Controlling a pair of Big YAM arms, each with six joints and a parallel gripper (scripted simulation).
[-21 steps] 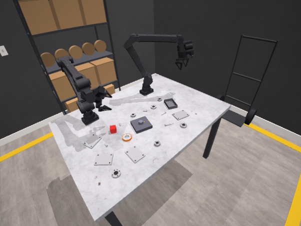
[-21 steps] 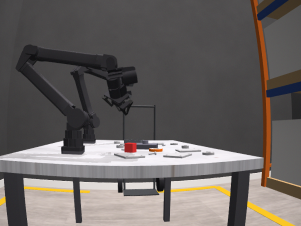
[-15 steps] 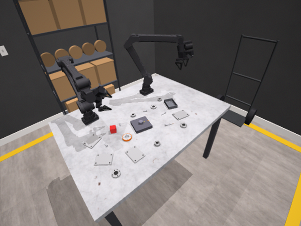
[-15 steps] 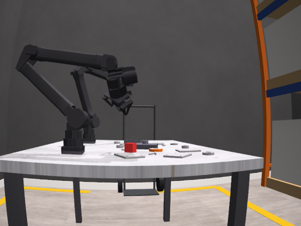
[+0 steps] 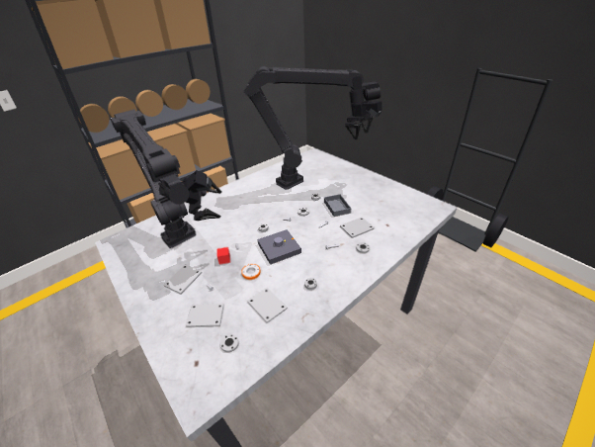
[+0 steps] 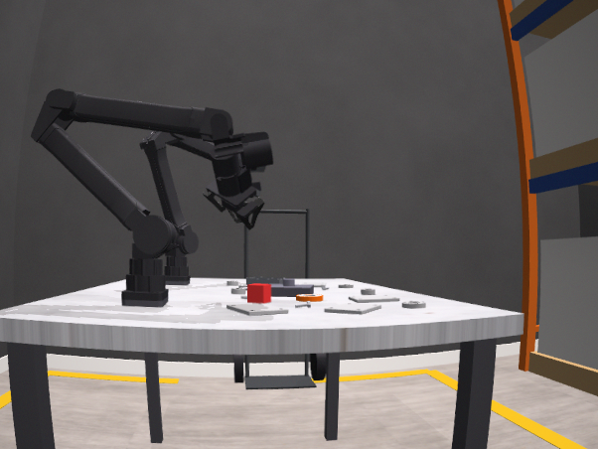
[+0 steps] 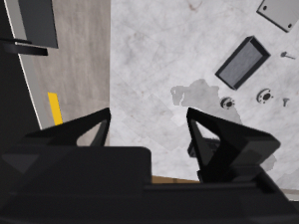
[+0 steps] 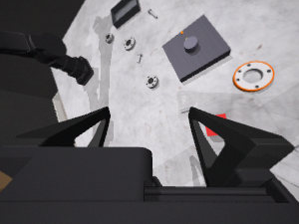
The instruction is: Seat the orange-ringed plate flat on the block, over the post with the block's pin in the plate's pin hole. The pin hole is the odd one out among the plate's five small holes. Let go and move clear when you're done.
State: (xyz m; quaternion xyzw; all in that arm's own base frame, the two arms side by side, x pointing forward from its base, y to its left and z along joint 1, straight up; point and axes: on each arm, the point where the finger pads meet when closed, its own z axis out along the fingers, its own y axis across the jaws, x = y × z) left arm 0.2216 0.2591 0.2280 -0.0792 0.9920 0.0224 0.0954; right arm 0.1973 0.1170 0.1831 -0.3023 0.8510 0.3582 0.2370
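Right now the orange-ringed plate is 190 mm below my right hand, 170 mm ahead of it and 20 mm to the right of it. Round my right hand: red cube: 180 mm below, 50 mm to the right, 50 mm ahead; then flange: 470 mm to the left, 190 mm below; then dark grey block: 170 mm below, 160 mm to the left, 150 mm ahead.
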